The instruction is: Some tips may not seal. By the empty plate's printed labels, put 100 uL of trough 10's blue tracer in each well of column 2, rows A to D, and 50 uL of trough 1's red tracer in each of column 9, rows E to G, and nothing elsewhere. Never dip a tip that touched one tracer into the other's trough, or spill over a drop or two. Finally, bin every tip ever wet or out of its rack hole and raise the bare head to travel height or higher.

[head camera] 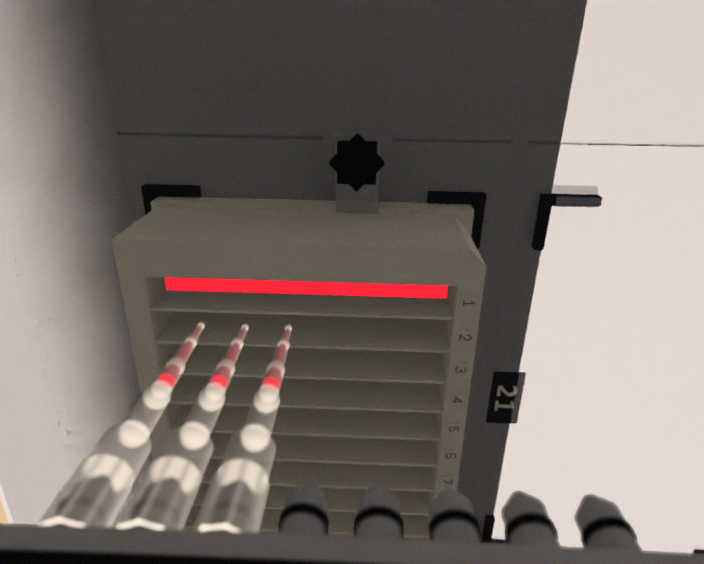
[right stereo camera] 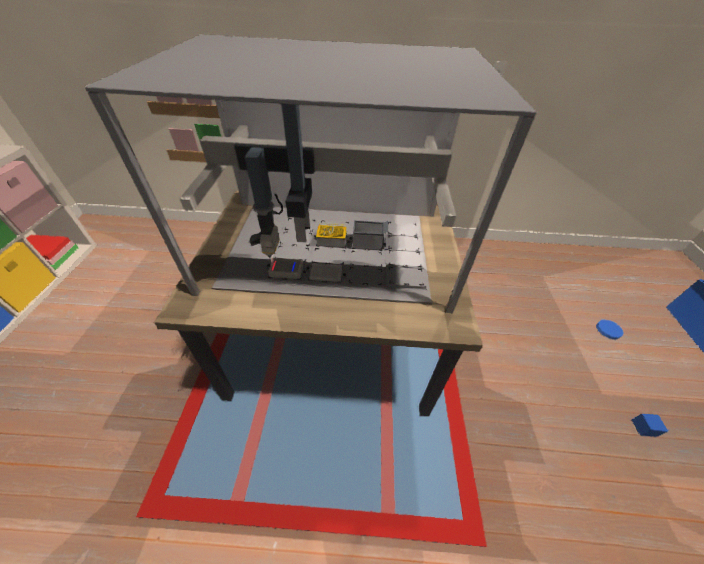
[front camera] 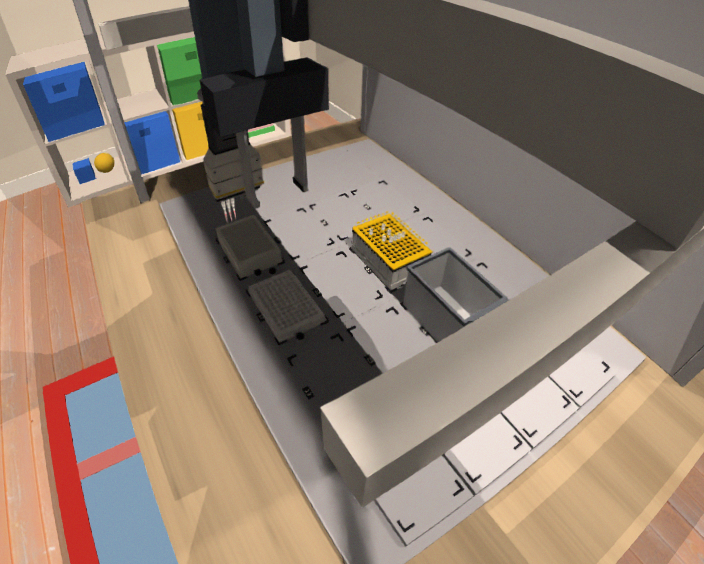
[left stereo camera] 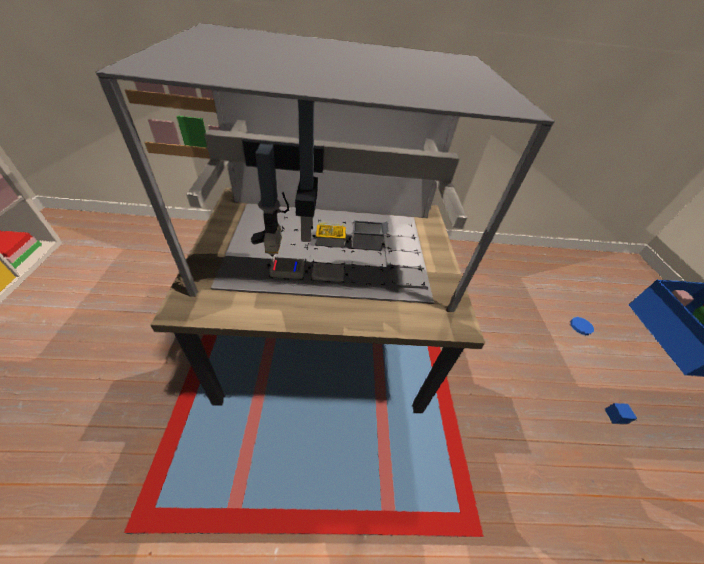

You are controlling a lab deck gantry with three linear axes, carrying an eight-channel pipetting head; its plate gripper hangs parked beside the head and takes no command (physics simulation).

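The pipetting head (front camera: 233, 170) (left stereo camera: 272, 239) (right stereo camera: 268, 240) holds three tips (front camera: 228, 209) (head camera: 219, 381), each with red liquid at a similar level. They hang above the trough block (front camera: 248, 240) (head camera: 305, 258) (left stereo camera: 287, 269) (right stereo camera: 286, 269); five nozzles are bare. Red tracer (head camera: 305, 287) (left stereo camera: 274, 266) (right stereo camera: 273, 266) lies in trough 1. Blue tracer (left stereo camera: 295, 266) (right stereo camera: 293, 266) shows in the stereo views. The plate (front camera: 286, 302) (left stereo camera: 327, 272) (right stereo camera: 326, 272) stands beside the block; its wells are too small to read. The parked gripper (front camera: 276, 196) is open and empty, beside the head.
The yellow tip rack (front camera: 409, 258) (left stereo camera: 330, 230) (right stereo camera: 331, 232) has pale tips in part of its holes. The grey bin (front camera: 423, 302) (left stereo camera: 368, 239) (right stereo camera: 369, 237), with a pale strip inside, stands beside it. The gantry beam (front camera: 481, 376) crosses the front view.
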